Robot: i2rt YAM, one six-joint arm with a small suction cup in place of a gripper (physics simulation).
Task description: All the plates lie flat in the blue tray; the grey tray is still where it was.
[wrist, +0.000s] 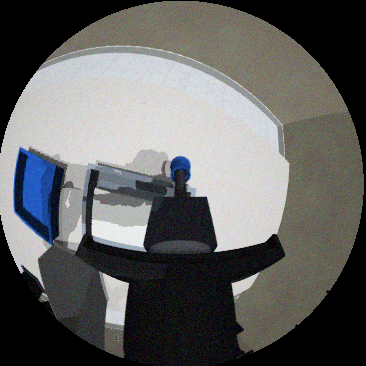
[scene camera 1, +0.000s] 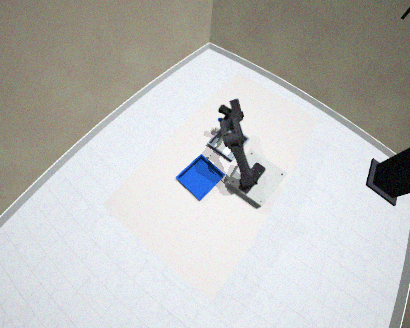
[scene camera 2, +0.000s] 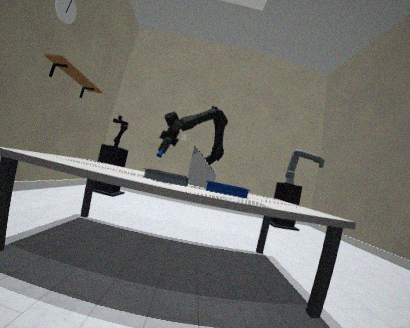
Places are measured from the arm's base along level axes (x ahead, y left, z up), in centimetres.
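Where they show: hand at its tool point: [wrist: 180, 165] [scene camera 1: 219, 119] [scene camera 2: 158, 155]; arm's base at its link origin: [scene camera 1: 251, 178] [scene camera 2: 205, 162].
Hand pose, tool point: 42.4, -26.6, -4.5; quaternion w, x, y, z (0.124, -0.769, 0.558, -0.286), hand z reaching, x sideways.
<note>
Things, the pixels of their top centre, and the offset from my tool point, as dx, dy, dz.
- grey tray at its top centre: [wrist: 131, 227] [scene camera 2: 169, 172] [scene camera 1: 229, 140] -13.8, +5.3, -8.0
- blue tray at its top centre: [wrist: 27, 193] [scene camera 2: 226, 184] [scene camera 1: 200, 175] -14.7, +40.7, -8.0
My gripper [scene camera 1: 220, 119] [scene camera 2: 159, 153] [wrist: 180, 165], a small blue suction cup, hangs in the air with no plate on it. In the second scene view it is above the grey tray's left part; in the wrist view it shows near that tray's far right corner. The grey tray [scene camera 1: 220, 153] [scene camera 2: 165, 176] [wrist: 88, 215] lies on the table, partly hidden by the arm. Its inside looks white, with shadow across it; I cannot tell whether this is a plate. The blue tray [scene camera 1: 192, 186] [scene camera 2: 227, 190] [wrist: 29, 185] lies beside it, partly shadowed, and no separate plate can be made out in it.
A grey upright panel [scene camera 1: 242, 194] [scene camera 2: 201, 172] [wrist: 75, 282] stands between the trays and the arm's base. The arm is fixed on a pale base plate [scene camera 1: 267, 182]. Black pedestals [scene camera 2: 112, 155] [scene camera 2: 287, 197] with other arms stand behind the table [scene camera 2: 60, 165].
</note>
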